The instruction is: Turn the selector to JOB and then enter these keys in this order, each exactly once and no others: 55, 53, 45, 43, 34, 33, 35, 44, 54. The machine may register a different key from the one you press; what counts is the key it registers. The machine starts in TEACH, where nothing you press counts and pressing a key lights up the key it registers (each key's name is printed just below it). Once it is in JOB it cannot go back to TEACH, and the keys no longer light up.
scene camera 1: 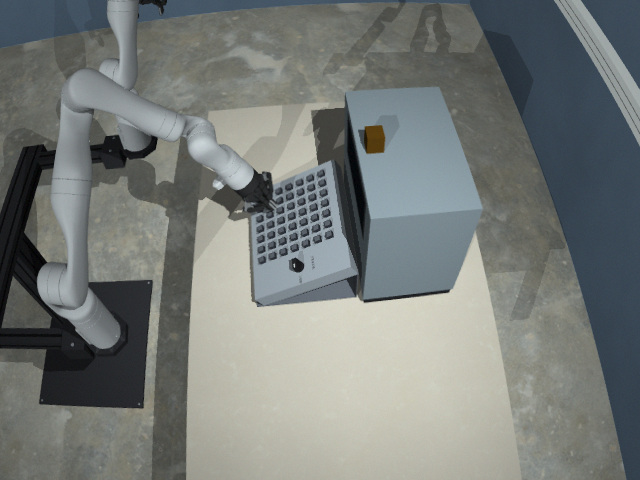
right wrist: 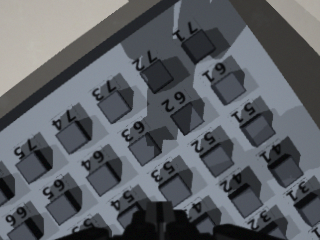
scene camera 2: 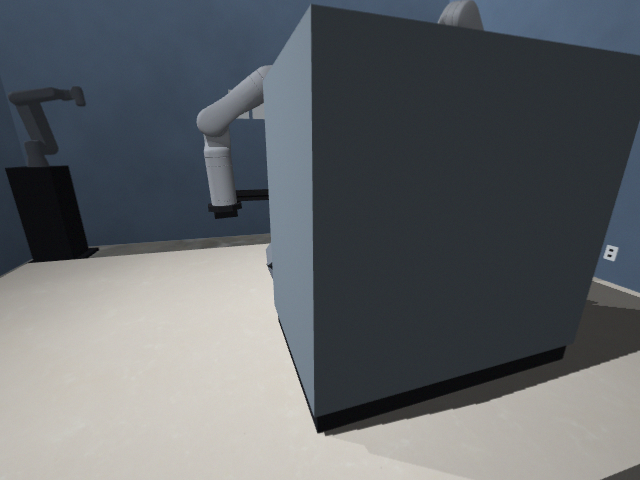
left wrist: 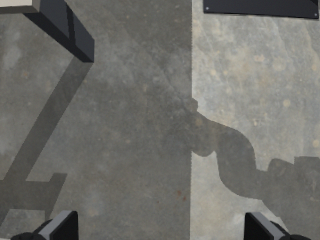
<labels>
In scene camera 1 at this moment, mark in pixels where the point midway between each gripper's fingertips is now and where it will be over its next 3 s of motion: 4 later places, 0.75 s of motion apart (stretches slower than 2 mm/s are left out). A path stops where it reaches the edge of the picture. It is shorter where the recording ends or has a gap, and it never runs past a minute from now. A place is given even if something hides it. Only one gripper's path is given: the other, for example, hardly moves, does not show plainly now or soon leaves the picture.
My right gripper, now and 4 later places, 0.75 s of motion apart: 274,208; 274,200; 273,195; 275,196; 277,198
</labels>
